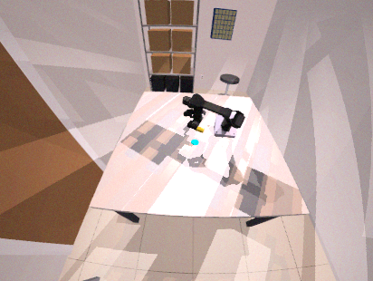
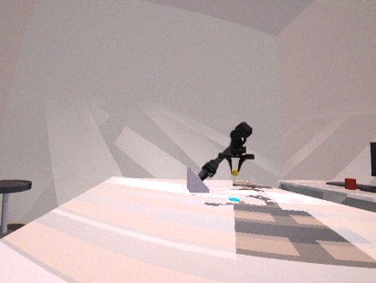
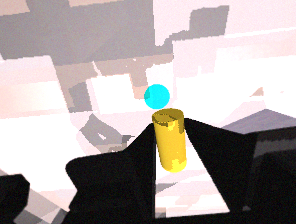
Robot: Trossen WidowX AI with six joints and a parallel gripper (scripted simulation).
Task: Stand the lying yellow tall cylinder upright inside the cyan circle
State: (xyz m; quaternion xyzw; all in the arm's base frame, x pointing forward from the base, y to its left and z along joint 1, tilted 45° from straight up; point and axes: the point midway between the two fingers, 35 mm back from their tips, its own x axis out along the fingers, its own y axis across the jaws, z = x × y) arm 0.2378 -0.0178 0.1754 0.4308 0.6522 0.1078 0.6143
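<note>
The cyan circle is 15 cm below my gripper tip and 1 cm to the left of it. From my gripper tip the other things lie so: yellow tall cylinder 2 cm behind, 1 cm to the left.
</note>
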